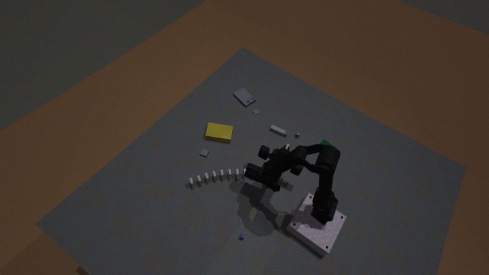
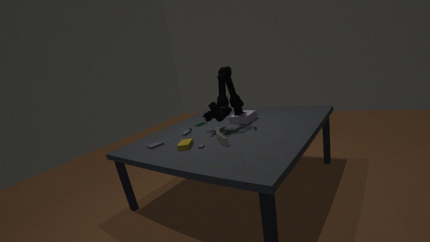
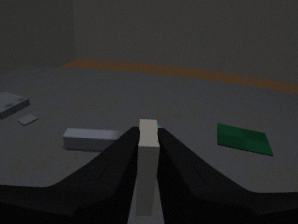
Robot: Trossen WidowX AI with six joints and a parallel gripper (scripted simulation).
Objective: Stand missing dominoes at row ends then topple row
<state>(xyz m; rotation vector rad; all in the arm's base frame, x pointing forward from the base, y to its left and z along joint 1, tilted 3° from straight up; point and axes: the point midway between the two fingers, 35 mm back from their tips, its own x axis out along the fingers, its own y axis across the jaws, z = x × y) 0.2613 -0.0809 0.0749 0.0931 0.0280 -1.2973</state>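
The grey bar is 11 cm below my gripper tip, 10 cm to the right of it and 10 cm ahead of it. Round my gripper tip: green card: 20 cm to the right, 13 cm behind, 12 cm below; then small grey square: 26 cm ahead, 12 cm to the right, 12 cm below; then teal cube: 15 cm to the right, 11 cm below, 2 cm ahead.
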